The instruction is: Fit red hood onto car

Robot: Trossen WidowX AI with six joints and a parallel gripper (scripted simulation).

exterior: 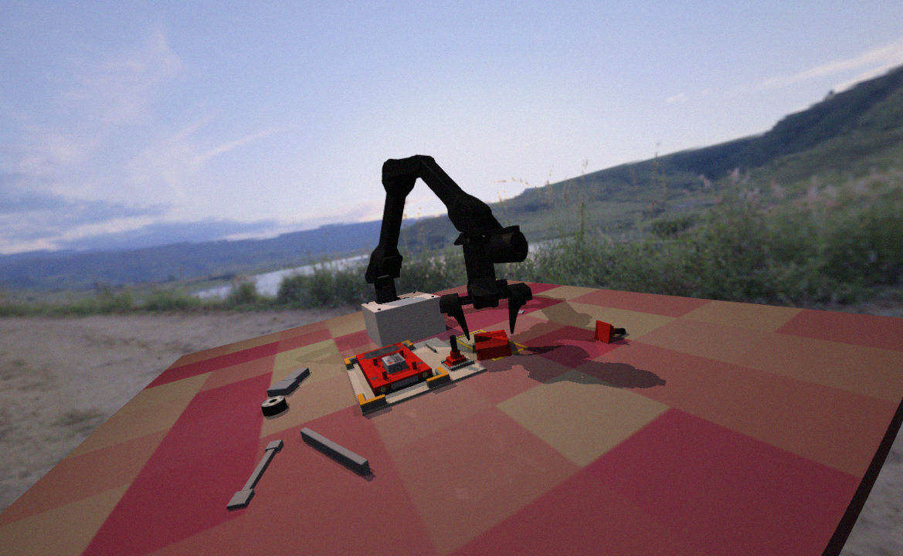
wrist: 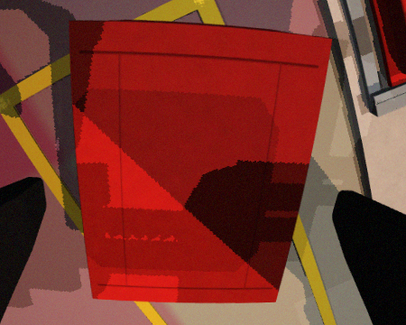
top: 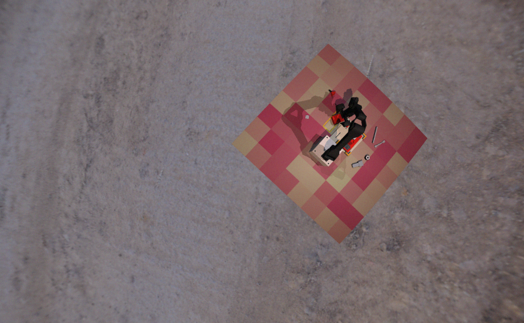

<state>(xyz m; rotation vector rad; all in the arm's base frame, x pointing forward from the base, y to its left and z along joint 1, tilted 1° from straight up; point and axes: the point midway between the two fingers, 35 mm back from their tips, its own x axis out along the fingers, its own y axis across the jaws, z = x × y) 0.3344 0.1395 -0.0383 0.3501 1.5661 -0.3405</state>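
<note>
My gripper tip is 1 cm above the red hood. Also, from my gripper tip: grey bar (16 cm ahead, 34 cm to the right, 2 cm below).
</note>
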